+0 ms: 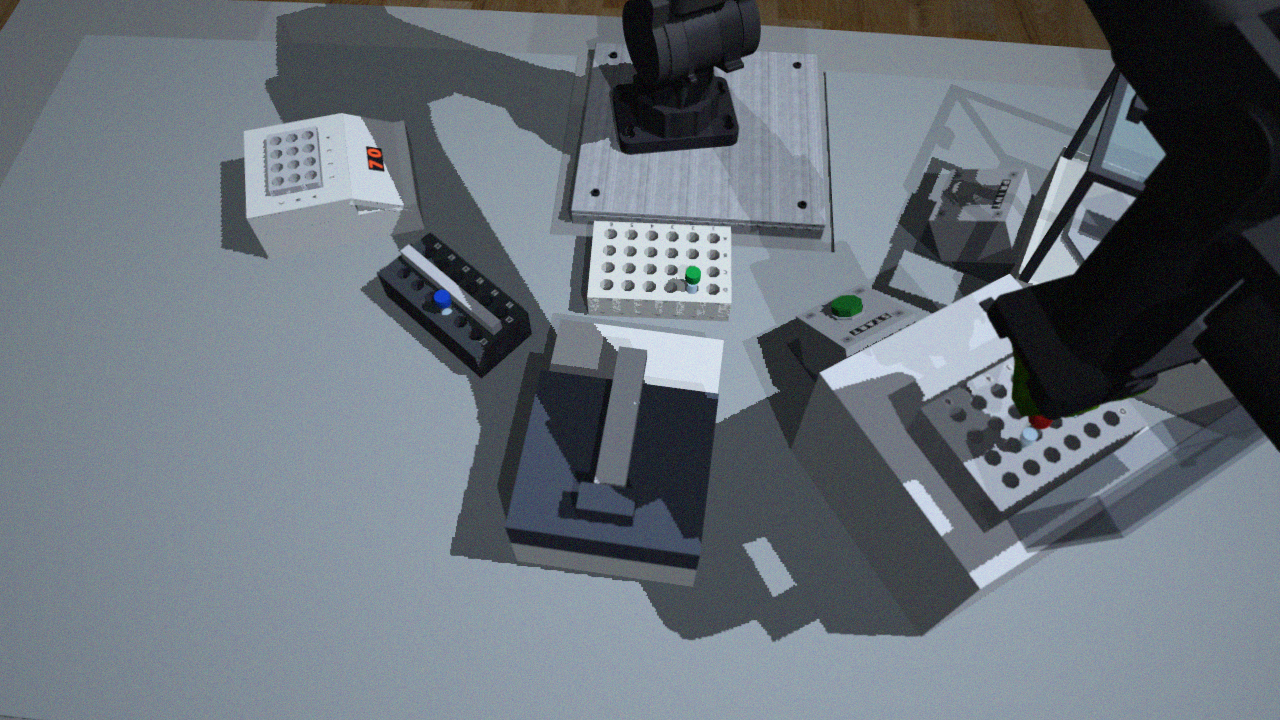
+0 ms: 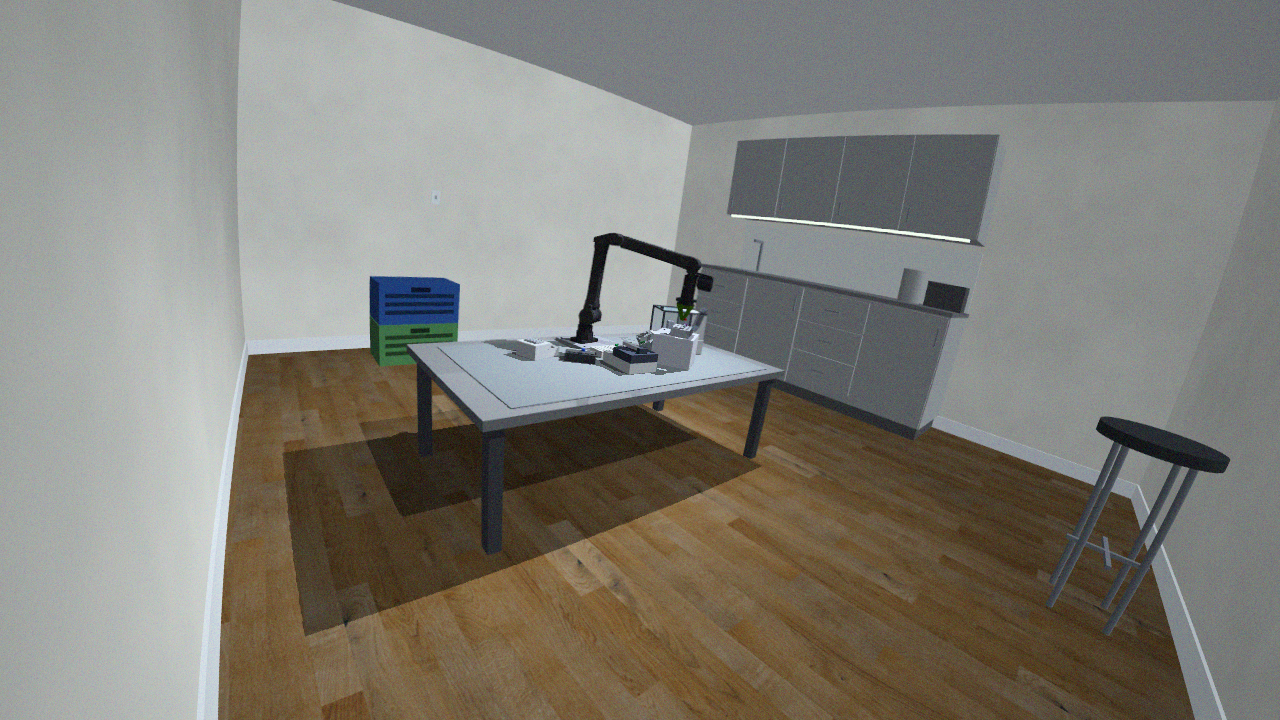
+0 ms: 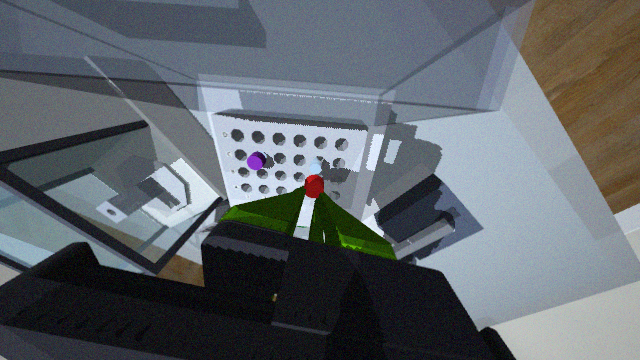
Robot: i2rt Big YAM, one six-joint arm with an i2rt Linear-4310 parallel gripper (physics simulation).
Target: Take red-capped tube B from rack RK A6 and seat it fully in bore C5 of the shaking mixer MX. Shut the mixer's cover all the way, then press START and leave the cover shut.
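Places are measured from the arm's base along level axes (x ahead, y left, z up), in centimetres.
Where they show: gripper, fingertip midpoint: [image 1: 1026, 403] [image 2: 682, 320] [image 3: 310, 194]; arm's base, origin of the base link: [image 1: 674, 120] [image 2: 584, 341].
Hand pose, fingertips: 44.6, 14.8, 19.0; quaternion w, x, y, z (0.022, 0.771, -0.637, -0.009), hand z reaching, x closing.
Each offset is from my fingertips to the centre of the thing, as dx, dy, dz. "spot": to the spot under its first point.
My gripper [image 1: 1038, 410] [image 2: 683, 315] [image 3: 310, 194] is shut on the red-capped tube B @[+1.3, +0.4, -1.1] [image 1: 1039, 420] [image 3: 314, 186]. The pale tube end shows below the cap, over the bore block @[spot: +4.7, -1.4, -3.5] [image 1: 1009, 497] [image 3: 356, 155] of the white mixer @[spot: -3.3, -8.3, -7.0] [image 1: 859, 420] [image 2: 673, 351]. Whether the tube end is inside a bore, and which, I cannot tell. A purple-capped tube @[-0.8, +5.0, -4.5] [image 3: 256, 160] stands in the block. The mixer's clear cover @[+6.0, +4.9, +2.0] [image 1: 1096, 519] [image 3: 310, 60] is open. A green button @[-16.9, -4.4, -14.1] [image 1: 846, 306] sits on a grey box by the mixer; its label is unreadable. The white rack @[-26.0, -18.8, -19.0] [image 1: 657, 308] holds a green-capped tube @[-22.7, -16.5, -17.4] [image 1: 692, 275].
A dark-lidded box @[-8.4, -24.3, -15.4] [image 1: 554, 483] with a grey handle stands left of the mixer. A black rack @[spot: -19.5, -33.4, -18.6] [image 1: 505, 344] with a blue-capped tube, a white block heater @[-39.3, -48.8, -17.0] [image 1: 295, 214] reading 70, a second button box @[spot: -24.2, +9.1, -14.5] [image 1: 971, 228] and a dark-framed glass enclosure @[-19.9, +21.5, -9.4] [image 1: 1060, 201] [image 3: 75, 137] stand around.
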